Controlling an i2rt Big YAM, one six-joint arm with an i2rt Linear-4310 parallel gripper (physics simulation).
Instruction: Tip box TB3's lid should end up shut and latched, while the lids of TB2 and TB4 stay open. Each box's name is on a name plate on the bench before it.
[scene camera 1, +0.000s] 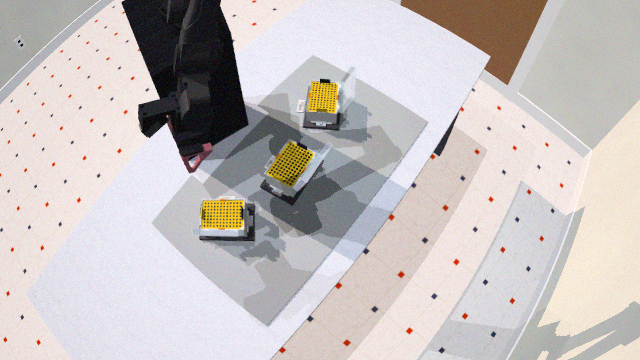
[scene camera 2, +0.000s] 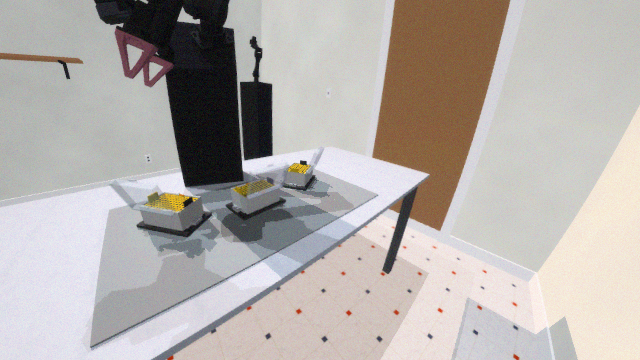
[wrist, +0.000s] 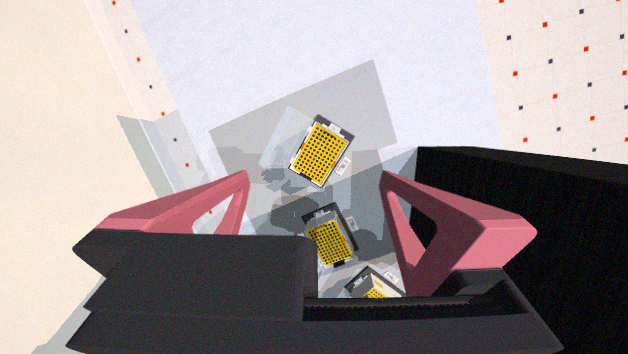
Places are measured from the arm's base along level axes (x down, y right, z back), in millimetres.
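Pixels of known places: gripper, fingertip midpoint: (scene camera 1: 184, 156) (scene camera 2: 139, 82) (wrist: 314, 177); arm's base at its link origin: (scene camera 1: 185, 1) (scene camera 2: 212, 40).
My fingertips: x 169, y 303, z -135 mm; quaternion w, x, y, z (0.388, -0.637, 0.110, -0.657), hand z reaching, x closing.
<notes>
For each thing: its middle in the pictures, then the offset to it from my fingertips. "spot": a spot on its surface instead. Level surfaces: height alone.
- left box at the middle of its body: (wrist: 318, 155) (scene camera 1: 221, 213) (scene camera 2: 170, 199) dz -30, dx +280, dy +1 mm
- middle box at the middle of its body: (scene camera 1: 290, 162) (wrist: 329, 245) (scene camera 2: 255, 185) dz -153, dx +280, dy -189 mm
- far box at the middle of its body: (scene camera 1: 323, 95) (wrist: 379, 309) (scene camera 2: 299, 166) dz -170, dx +280, dy -426 mm
- left lid at a spot on its surface: (wrist: 284, 135) spot: dz -48, dx +234, dy +75 mm
- middle lid at a spot on its surface: (scene camera 2: 281, 174) spot: dz -239, dx +229, dy -206 mm
- far lid at a spot on its surface: (scene camera 1: 348, 89) spot: dz -238, dx +249, dy -446 mm
- grey mat at its surface level: dx +344 mm
- white bench at its surface level: dx +347 mm
Three tip boxes with yellow perforated racks stand on dark bases. The left box (scene camera 1: 223, 214) (scene camera 2: 171, 216) (wrist: 321, 152), the middle box (scene camera 1: 291, 164) (scene camera 2: 256, 199) (wrist: 330, 242) and the far box (scene camera 1: 324, 97) (scene camera 2: 299, 176) (wrist: 373, 293) all have raised clear lids; the left lid (scene camera 2: 123, 193) (wrist: 284, 135), the middle lid (scene camera 2: 281, 174) and the far lid (scene camera 1: 348, 89) (scene camera 2: 318, 157) show. Name plates lie beside the boxes, too small to read, so I cannot tell which is TB3. My gripper (scene camera 1: 185, 156) (scene camera 2: 140, 81) (wrist: 314, 177) is open and empty, high above the bench.
The boxes stand on a grey mat (scene camera 1: 270, 300) (scene camera 2: 117, 310) (wrist: 357, 80) on the white bench (scene camera 1: 100, 280) (scene camera 2: 35, 260) (wrist: 300, 35). A black pedestal (scene camera 1: 227, 95) (scene camera 2: 205, 125) (wrist: 575, 240) stands at the bench's back edge. Shadows darken the middle of the mat.
</notes>
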